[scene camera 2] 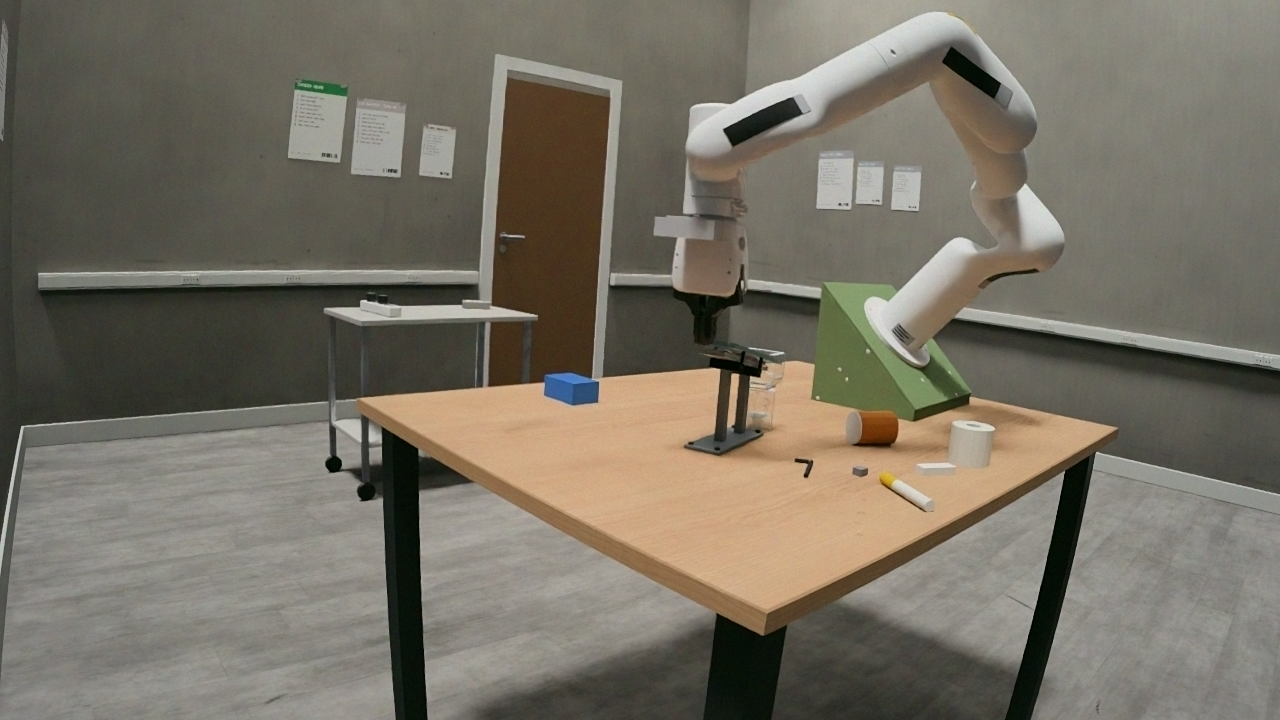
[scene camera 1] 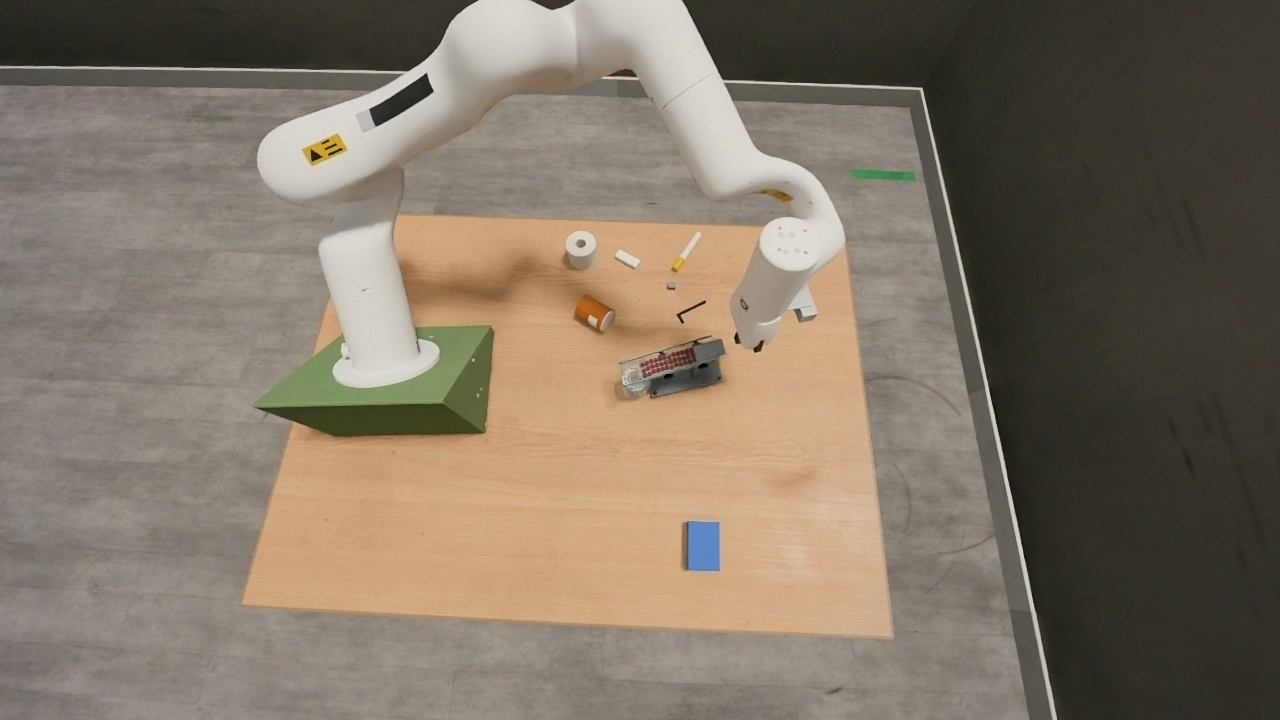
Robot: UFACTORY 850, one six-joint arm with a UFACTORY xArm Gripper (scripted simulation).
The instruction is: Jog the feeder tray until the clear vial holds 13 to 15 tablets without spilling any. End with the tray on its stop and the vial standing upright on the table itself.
Labels:
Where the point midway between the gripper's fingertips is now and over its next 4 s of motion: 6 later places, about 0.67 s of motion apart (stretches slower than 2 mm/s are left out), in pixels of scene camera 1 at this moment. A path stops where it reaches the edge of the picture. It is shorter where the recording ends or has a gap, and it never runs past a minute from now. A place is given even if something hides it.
The gripper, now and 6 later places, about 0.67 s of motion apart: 742, 339; 740, 340; 739, 340; 741, 339; 731, 342; 743, 339; 734, 342

